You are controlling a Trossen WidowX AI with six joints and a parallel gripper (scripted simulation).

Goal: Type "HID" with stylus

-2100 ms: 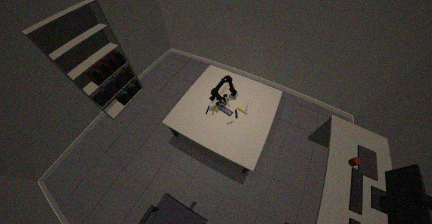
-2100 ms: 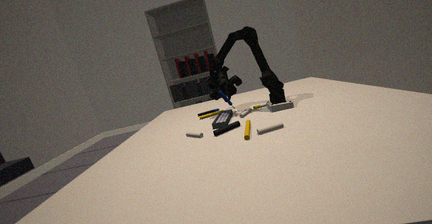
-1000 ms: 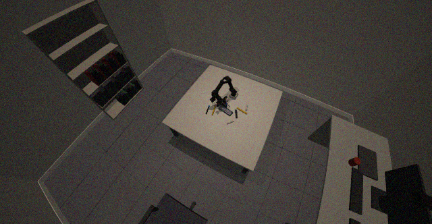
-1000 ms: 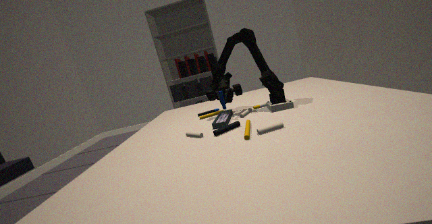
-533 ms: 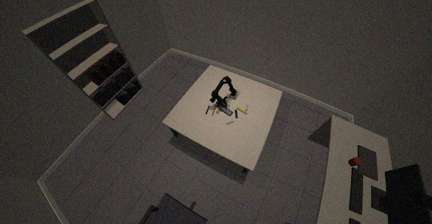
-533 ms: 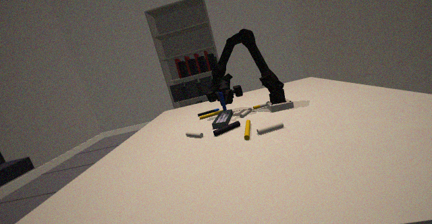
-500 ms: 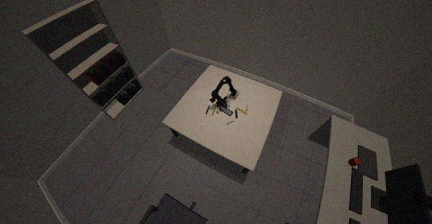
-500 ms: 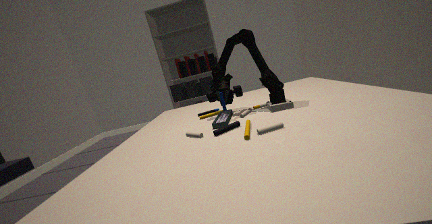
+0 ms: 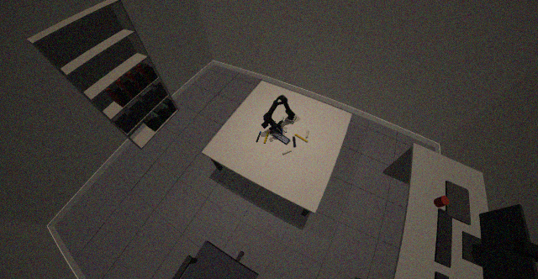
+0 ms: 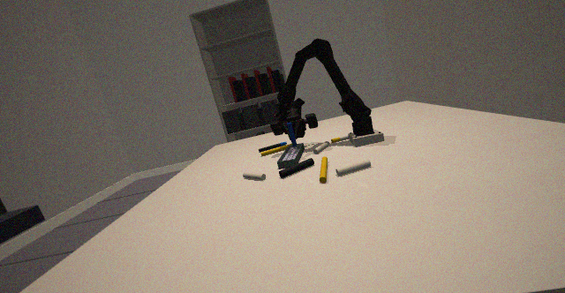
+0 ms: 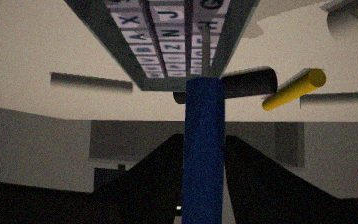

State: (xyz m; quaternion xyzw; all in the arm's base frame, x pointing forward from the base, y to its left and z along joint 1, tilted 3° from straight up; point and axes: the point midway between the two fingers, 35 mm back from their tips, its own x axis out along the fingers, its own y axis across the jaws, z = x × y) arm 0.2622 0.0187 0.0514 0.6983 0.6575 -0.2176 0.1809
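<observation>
The blue stylus lies 10 mm below my gripper tip. Also, from my gripper tip: black cylinder (150 mm to the left, 60 mm below, 20 mm behind).
</observation>
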